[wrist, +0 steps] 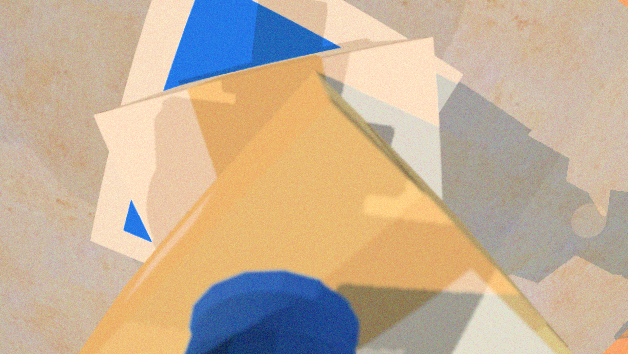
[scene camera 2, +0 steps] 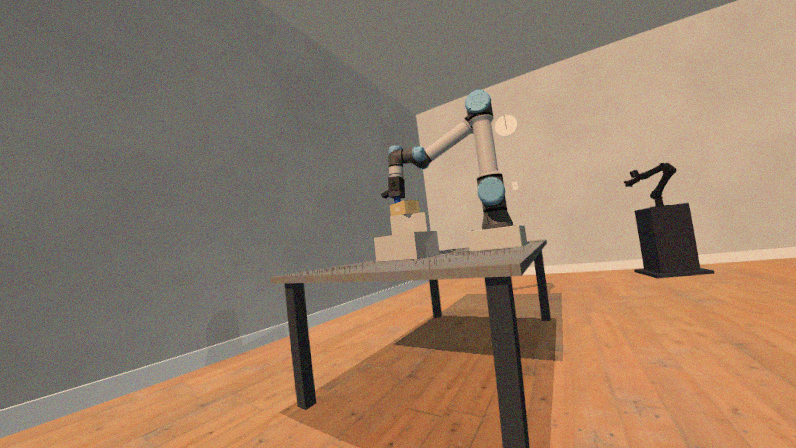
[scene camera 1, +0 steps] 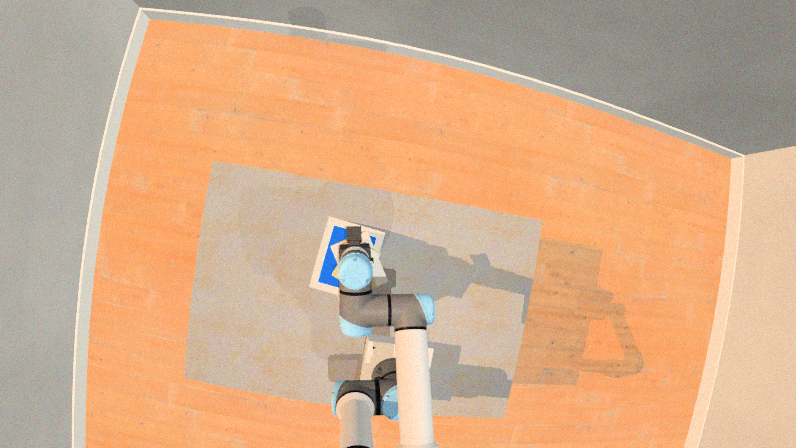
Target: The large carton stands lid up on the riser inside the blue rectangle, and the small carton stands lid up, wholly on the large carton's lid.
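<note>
My suction gripper (scene camera 2: 397, 199) (wrist: 272, 315) holds the yellow small carton (scene camera 2: 404, 207) (wrist: 300, 210) by its upper face, about level. The small carton is over the large carton's lid, very low; whether they touch is unclear. The white large carton (scene camera 1: 377, 271) (scene camera 2: 409, 224) (wrist: 390, 75) stands on the pale riser (scene camera 1: 325, 288) (scene camera 2: 394, 248) (wrist: 150, 50), with a tan tape band across its top. It is turned relative to the blue rectangle (scene camera 1: 328, 269) (wrist: 220, 40), and in the wrist view its corners show past the blue. The arm and small carton hide much of the lid.
The riser stands on the grey table (scene camera 1: 250, 250) (scene camera 2: 389, 271). The arm's pale base block (scene camera 2: 495, 237) stands behind it on the same table. A dark pedestal (scene camera 2: 668, 239) with a second small arm (scene camera 2: 665, 175) stands apart on the wooden floor.
</note>
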